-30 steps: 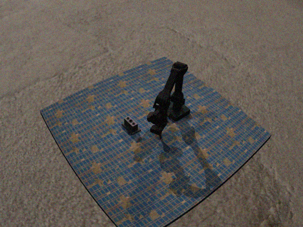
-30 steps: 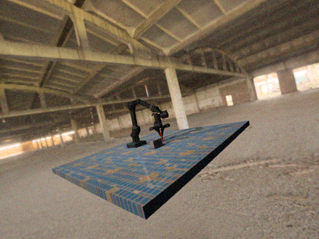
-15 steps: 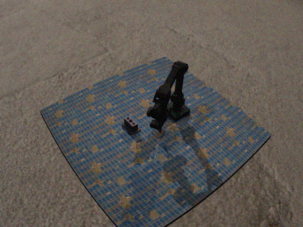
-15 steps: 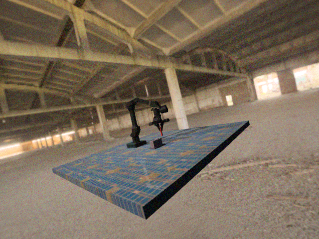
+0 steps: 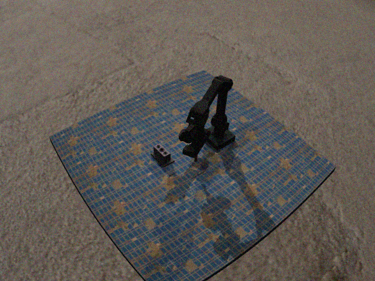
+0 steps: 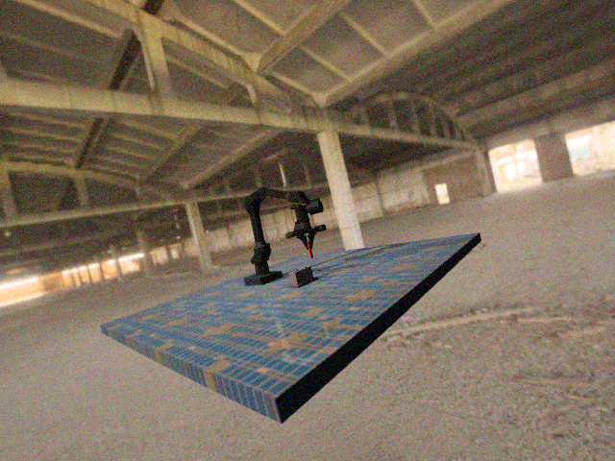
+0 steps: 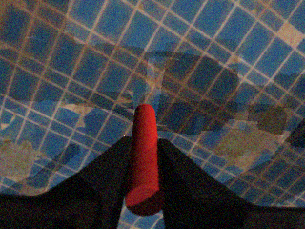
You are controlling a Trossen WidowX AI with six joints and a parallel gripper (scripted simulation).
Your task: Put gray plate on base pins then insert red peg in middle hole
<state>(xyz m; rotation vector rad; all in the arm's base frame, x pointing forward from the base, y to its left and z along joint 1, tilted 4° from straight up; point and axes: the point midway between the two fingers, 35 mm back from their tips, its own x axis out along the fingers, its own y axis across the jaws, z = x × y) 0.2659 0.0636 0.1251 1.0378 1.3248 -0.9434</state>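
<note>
My gripper tip is 18 cm to the left of the gray plate, 6 cm short of it and 6 cm above it. Round my gripper tip: pin base: 18 cm to the right, 10 cm below, 5 cm ahead; then red peg: right at my gripper tip.
</note>
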